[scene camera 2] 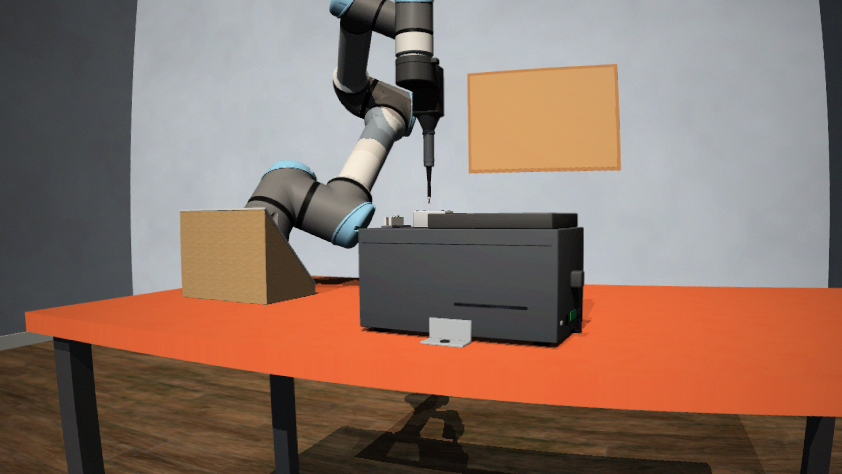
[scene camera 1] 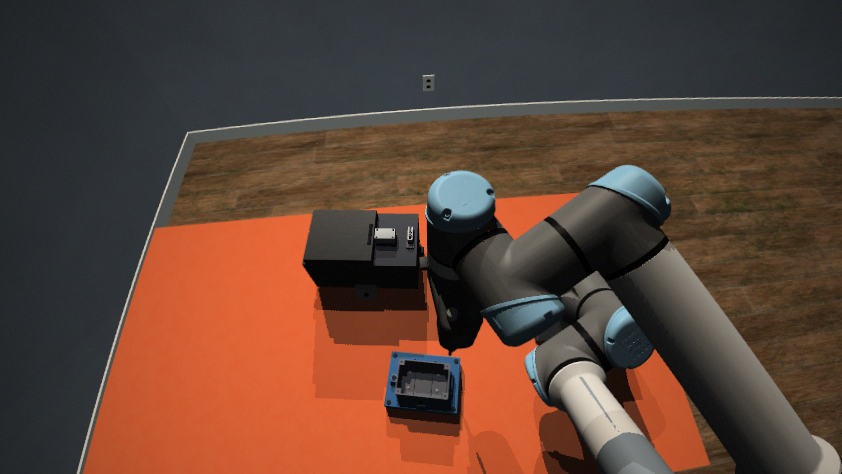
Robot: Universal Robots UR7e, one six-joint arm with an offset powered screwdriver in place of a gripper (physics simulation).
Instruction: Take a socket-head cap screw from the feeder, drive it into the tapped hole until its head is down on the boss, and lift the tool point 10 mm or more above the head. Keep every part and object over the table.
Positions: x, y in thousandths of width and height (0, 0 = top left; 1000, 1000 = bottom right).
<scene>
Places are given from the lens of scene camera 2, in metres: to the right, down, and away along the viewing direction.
screw feeder (scene camera 2: 477, 604): -0.03, 0.07, 0.80
</scene>
